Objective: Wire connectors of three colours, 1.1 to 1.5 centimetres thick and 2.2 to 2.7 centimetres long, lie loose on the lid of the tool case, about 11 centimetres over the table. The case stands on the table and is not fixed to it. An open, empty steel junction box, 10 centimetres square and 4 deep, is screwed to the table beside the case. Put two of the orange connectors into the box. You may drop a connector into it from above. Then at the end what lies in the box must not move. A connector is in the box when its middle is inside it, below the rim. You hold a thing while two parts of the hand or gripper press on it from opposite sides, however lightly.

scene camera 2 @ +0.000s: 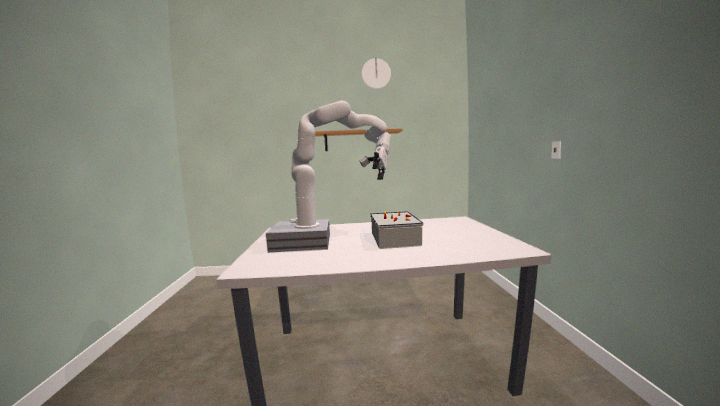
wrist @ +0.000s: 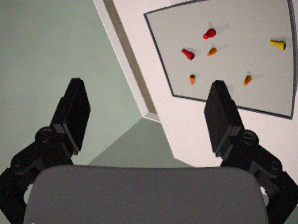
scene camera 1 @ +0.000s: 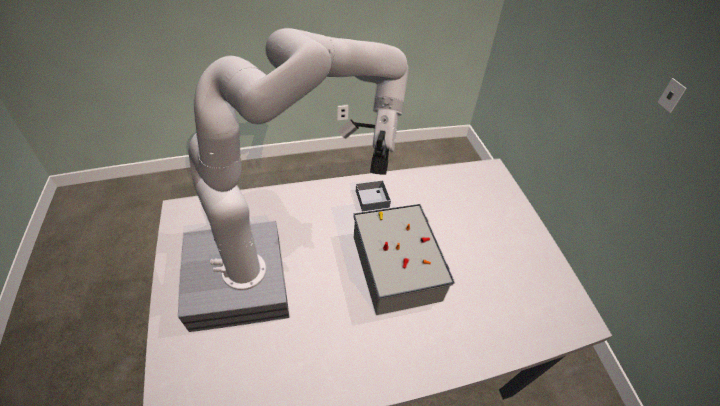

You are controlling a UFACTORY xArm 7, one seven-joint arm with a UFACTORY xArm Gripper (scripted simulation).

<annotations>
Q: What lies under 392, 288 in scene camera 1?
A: A tool case.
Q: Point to a tool case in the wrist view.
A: At 242, 42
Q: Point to a tool case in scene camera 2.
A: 400, 234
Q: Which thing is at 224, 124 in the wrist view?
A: My gripper.
</annotations>
